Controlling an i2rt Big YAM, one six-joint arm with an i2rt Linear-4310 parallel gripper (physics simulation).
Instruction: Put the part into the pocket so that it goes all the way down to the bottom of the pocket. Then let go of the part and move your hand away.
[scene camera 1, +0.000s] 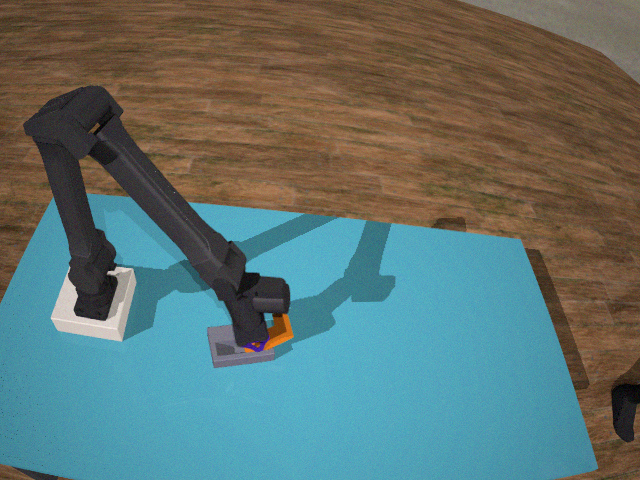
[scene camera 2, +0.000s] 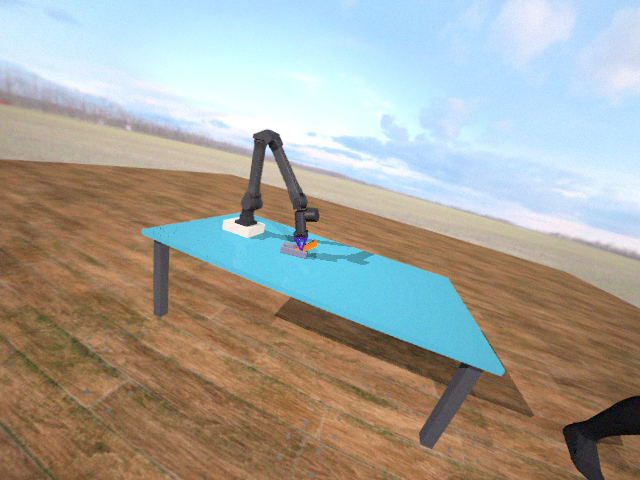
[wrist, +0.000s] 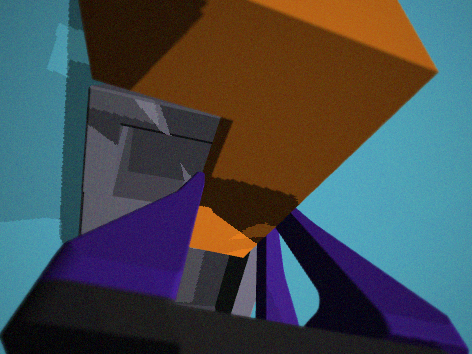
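Where they show: gripper, between the fingertips: (scene camera 1: 258, 345) (scene camera 2: 301, 249) (wrist: 233, 192); arm's base, origin of its link: (scene camera 1: 96, 297) (scene camera 2: 246, 223).
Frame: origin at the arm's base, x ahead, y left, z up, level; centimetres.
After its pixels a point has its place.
Observation:
The orange, bent part (scene camera 1: 281, 335) @[x 44.7, y -4.8, z 3.1 cm] (scene camera 2: 311, 245) @[x 44.8, y -4.8, z 1.9 cm] (wrist: 260, 110) @[x 43.6, y -2.4, z 3.1 cm] is held between the purple fingers of my gripper (scene camera 1: 256, 345) @[x 40.0, y -4.8, z -2.2 cm] (scene camera 2: 301, 246) @[x 40.0, y -4.8, z -2.2 cm] (wrist: 233, 192) @[x 40.0, y -4.8, z -2.2 cm], which is shut on it. The grey block (scene camera 1: 242, 360) @[x 36.8, y -8.6, z -3.4 cm] (scene camera 2: 293, 251) @[x 37.0, y -8.5, z -3.2 cm] (wrist: 100, 175) @[x 38.3, y 0.5, z -2.1 cm] lies on the table under the gripper. The part is over the block's right end in scene camera 1 and sticks out past that end, turned at an angle to the block. The pocket (scene camera 1: 224, 349) @[x 32.4, y -5.4, z -5.1 cm] (wrist: 155, 155) @[x 39.1, y -1.1, z -5.2 cm] shows as a recess in the block's top, with its right portion hidden by part and gripper. The gap between part and block cannot be judged exactly.
The arm's white base block (scene camera 1: 87, 328) @[x -0.7, y -7.7, z -1.9 cm] (scene camera 2: 242, 230) @[x 3.5, y -7.5, z -2.2 cm] stands on the blue table (scene camera 1: 413, 361) @[x 77.8, y -4.3, z -5.7 cm] (scene camera 2: 361, 304) @[x 78.4, y -30.5, z -5.7 cm], left of the grey block. A person's dark leg (scene camera 1: 624, 413) (scene camera 2: 584, 449) shows beyond the table's right end.

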